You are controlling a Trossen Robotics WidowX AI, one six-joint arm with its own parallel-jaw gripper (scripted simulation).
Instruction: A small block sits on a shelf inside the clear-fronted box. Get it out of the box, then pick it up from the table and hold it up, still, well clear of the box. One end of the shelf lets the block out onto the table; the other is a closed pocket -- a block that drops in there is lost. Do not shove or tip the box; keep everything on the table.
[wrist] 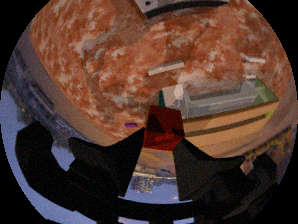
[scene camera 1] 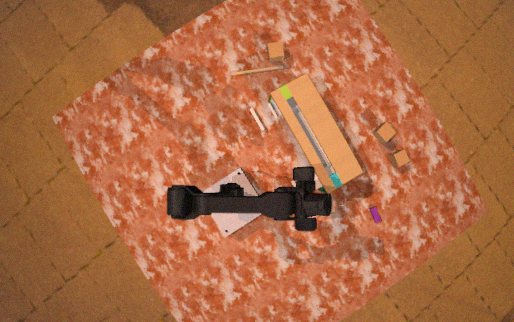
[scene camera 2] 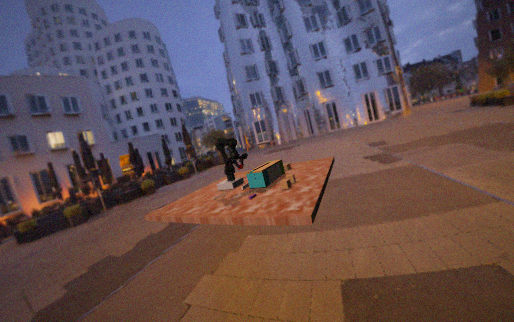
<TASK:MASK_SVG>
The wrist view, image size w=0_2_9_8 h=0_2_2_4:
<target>my gripper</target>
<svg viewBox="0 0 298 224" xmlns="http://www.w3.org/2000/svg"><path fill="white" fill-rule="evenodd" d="M16 135L17 163L29 186L53 204L71 212L77 210L89 220L96 221L96 224L124 224L118 222L120 217L149 221L149 224L173 224L174 220L181 221L190 217L194 220L190 224L249 224L278 188L278 183L275 183L277 163L274 163L267 153L255 157L254 168L245 176L241 164L246 160L246 156L216 159L206 155L188 139L182 139L173 151L176 167L174 171L177 176L177 193L180 197L178 200L189 202L148 204L129 201L118 196L124 197L125 192L128 192L129 181L132 181L134 168L141 155L145 128L134 131L126 139L109 147L69 137L68 145L71 147L74 161L69 164L67 172L60 167L56 157L53 157L53 136L39 120L19 129Z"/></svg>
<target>small red block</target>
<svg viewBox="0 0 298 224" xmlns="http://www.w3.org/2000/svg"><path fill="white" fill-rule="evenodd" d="M150 105L142 147L157 149L157 151L158 149L164 149L164 151L173 152L174 148L185 137L180 109Z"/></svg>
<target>box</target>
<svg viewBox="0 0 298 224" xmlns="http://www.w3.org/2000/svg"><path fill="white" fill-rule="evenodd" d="M279 100L274 93L271 93L271 89L266 87L255 75L247 75L245 79L241 77L241 79L209 81L209 83L185 85L185 87L182 87L181 84L170 85L170 87L162 88L160 96L158 96L158 107L180 109L182 124L184 124L185 129L184 139L188 139L196 147L205 147L205 145L234 140L237 137L246 136L247 133L259 131L259 129L265 127L271 113L277 111ZM184 61L178 60L174 61L174 63L172 61L169 64L149 68L149 76L154 75L154 73L185 67ZM245 56L245 60L251 61L251 63L265 63L265 59L261 59L259 56Z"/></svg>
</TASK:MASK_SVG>
